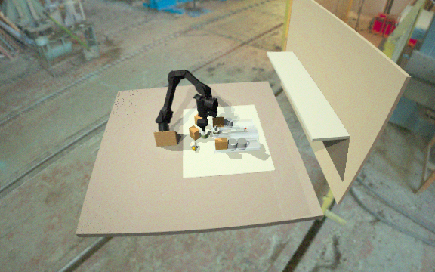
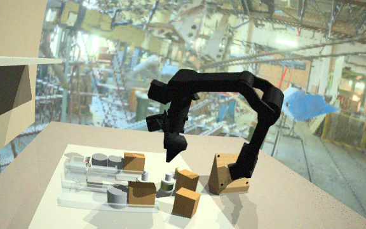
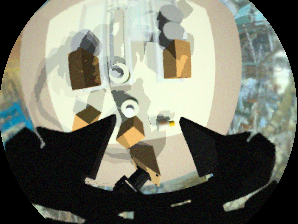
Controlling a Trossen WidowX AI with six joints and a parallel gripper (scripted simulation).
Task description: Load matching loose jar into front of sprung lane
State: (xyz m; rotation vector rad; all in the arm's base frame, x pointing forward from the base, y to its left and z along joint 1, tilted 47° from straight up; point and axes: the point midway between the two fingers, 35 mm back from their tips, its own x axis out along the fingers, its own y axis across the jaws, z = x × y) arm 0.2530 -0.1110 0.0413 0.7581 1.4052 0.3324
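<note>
The yellow jar is 10 cm below my gripper tip, 8 cm behind it and 6 cm to the right of it. Round my gripper tip: red mark 26 cm ahead, 5 cm below, 1 cm to the right; pusher plate 18 cm ahead, 7 cm below; clear sprung lane 22 cm ahead, 10 cm below.
</note>
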